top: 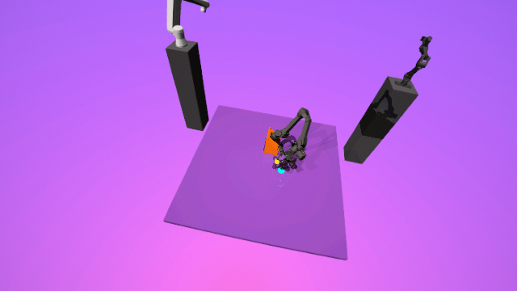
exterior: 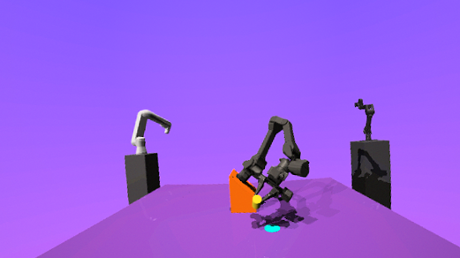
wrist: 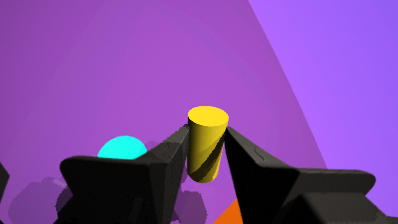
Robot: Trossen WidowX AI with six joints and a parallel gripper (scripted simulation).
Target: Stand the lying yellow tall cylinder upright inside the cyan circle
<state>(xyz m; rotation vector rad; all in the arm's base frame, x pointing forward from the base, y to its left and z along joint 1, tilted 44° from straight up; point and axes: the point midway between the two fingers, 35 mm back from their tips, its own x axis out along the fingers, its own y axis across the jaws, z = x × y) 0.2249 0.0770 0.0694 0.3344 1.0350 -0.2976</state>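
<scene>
Now: the cyan circle 50 mm to the left of my gripper tip and 120 mm below it. Also, from my gripper tip: yellow tall cylinder: 10 mm behind, 20 mm below.
</scene>
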